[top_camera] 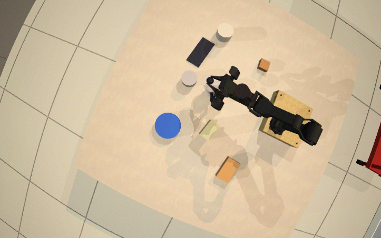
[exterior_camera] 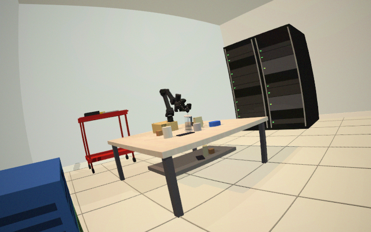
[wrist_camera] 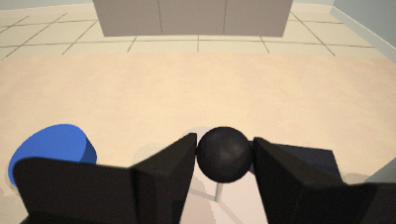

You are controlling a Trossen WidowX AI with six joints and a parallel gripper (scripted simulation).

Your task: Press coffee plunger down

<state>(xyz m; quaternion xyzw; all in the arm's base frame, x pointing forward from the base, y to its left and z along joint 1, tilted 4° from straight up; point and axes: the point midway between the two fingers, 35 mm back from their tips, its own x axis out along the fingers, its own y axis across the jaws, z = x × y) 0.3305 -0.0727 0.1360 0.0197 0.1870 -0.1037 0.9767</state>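
Now: the coffee press 100 mm below my gripper tip, 30 mm behind it and 20 mm to the left of it. Also, from my gripper tip: grey cylinder 160 mm below, 80 mm ahead; white cylinder 280 mm to the right, 150 mm below, 10 mm behind; blue disc 230 mm to the left, 180 mm below, 110 mm ahead.
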